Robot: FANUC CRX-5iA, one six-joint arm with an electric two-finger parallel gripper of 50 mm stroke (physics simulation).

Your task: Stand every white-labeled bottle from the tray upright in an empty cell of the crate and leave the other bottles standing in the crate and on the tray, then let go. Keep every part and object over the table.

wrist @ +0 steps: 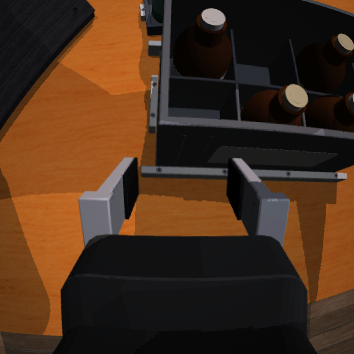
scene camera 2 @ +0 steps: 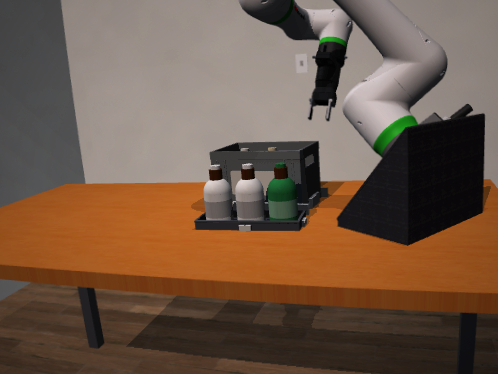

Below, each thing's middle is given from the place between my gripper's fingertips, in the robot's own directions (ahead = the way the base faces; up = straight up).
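My gripper is now 150 mm above the green bottle point(scene camera 2: 282, 193), and it's 130 mm short of the bottle and 320 mm to the right of it.
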